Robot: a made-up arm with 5 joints.
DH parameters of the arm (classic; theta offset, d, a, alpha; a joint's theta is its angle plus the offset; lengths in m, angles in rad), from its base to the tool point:
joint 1: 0 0.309 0 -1.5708
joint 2: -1.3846 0 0.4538 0
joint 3: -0.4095 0 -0.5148 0
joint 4: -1.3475 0 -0.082 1.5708
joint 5: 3.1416 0.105 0 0
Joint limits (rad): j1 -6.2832..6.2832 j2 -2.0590..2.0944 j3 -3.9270..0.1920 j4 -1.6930..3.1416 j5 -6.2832..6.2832
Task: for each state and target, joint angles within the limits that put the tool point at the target. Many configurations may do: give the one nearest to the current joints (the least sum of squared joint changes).
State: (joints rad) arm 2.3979 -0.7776 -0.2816 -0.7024 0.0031
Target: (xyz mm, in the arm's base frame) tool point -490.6 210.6 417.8
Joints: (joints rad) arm 2.7361 -0.0929 -0.4599 -0.5387 0.0031
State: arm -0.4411 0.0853 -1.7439 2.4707 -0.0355
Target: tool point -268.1 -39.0 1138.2
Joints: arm 0.1445 -0.8459 -2.3131 2.4732 -0.0355
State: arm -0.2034 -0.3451 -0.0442 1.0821 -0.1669
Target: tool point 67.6 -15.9 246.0
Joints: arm -0.2310 -0.5611 0.0833 1.9504 -0.1669
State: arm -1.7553 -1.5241 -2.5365 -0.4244 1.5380
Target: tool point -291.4 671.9 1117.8
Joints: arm -1.1616 -0.9882 -2.5349 0.0254 1.5380
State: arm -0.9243 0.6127 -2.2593 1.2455 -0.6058
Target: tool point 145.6 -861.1 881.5
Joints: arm -1.4033 0.5269 -2.3969 1.1711 -0.6058
